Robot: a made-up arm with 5 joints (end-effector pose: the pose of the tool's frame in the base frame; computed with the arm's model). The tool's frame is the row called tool. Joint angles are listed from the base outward.
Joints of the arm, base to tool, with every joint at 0 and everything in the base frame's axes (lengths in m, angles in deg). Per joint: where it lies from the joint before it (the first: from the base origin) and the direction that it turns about. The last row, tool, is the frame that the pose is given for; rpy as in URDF.
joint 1: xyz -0.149 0.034 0.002 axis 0 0 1
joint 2: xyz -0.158 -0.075 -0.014 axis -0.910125 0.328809 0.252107
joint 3: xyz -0.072 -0.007 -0.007 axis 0 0 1
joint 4: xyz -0.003 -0.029 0.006 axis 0 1 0
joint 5: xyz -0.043 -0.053 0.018 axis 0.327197 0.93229 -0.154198
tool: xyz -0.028 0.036 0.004 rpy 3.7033 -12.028 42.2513
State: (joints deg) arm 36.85 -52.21 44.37 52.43 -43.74
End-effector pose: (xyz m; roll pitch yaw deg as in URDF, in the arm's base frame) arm -0.2647 -0.2245 -0.0521 -17.10 -43.33 130.13
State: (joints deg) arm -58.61 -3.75 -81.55 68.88 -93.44
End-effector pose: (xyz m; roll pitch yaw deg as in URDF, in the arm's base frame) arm -0.3480 0.2630 0.0163 -18.13 -10.16 -67.72
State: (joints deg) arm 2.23 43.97 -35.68 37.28 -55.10
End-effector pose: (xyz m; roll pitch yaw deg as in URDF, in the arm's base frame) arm -0.4408 -0.0601 0.0626 -44.72 22.05 34.87
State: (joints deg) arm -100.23 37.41 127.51 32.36 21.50
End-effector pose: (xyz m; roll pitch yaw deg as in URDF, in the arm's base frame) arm -0.1683 0.1975 0.0478 78.55 12.12 89.90
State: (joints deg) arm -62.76 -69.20 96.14 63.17 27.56
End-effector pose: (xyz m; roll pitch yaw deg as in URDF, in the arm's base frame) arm -0.3546 0.1693 0.0135 13.29 8.88 38.97
